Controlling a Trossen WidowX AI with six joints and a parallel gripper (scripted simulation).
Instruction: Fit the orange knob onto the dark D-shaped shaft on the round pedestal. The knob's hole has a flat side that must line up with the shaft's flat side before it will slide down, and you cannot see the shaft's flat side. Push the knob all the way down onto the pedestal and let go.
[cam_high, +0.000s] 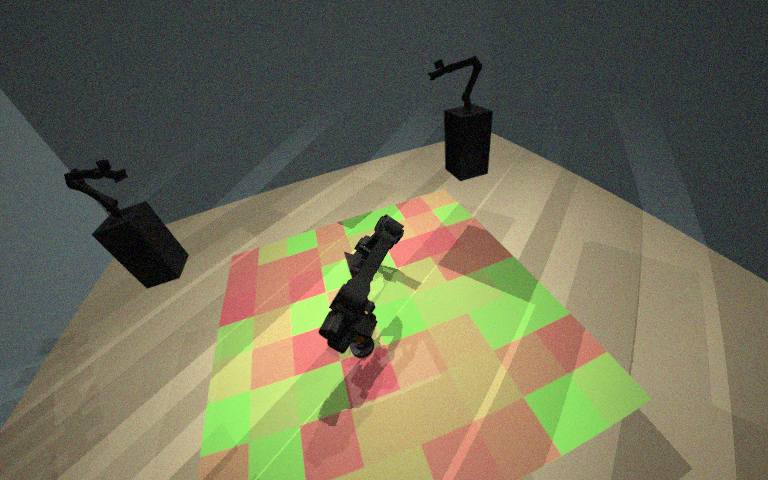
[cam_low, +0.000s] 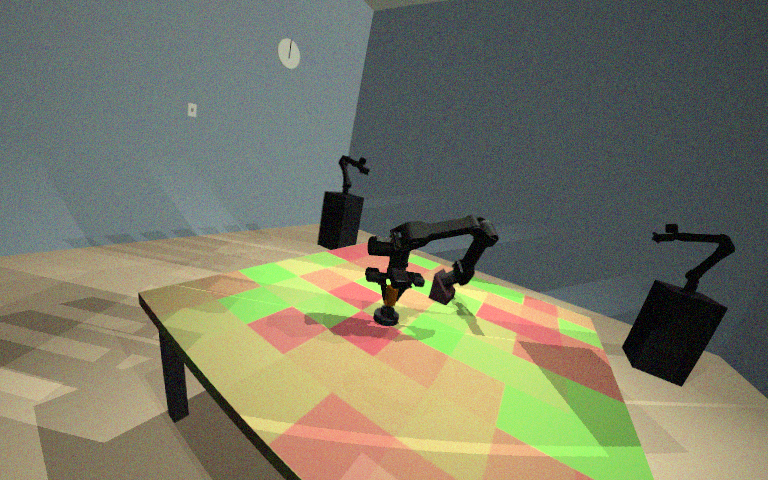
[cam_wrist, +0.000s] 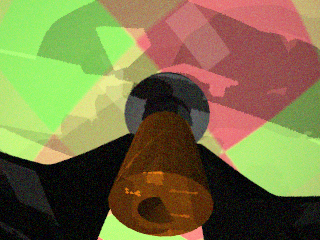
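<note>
Now: gripper tip 20 mm below the orange knob. The rest, counted from my gripper tip: round dark pedestal: 40 mm below.
</note>
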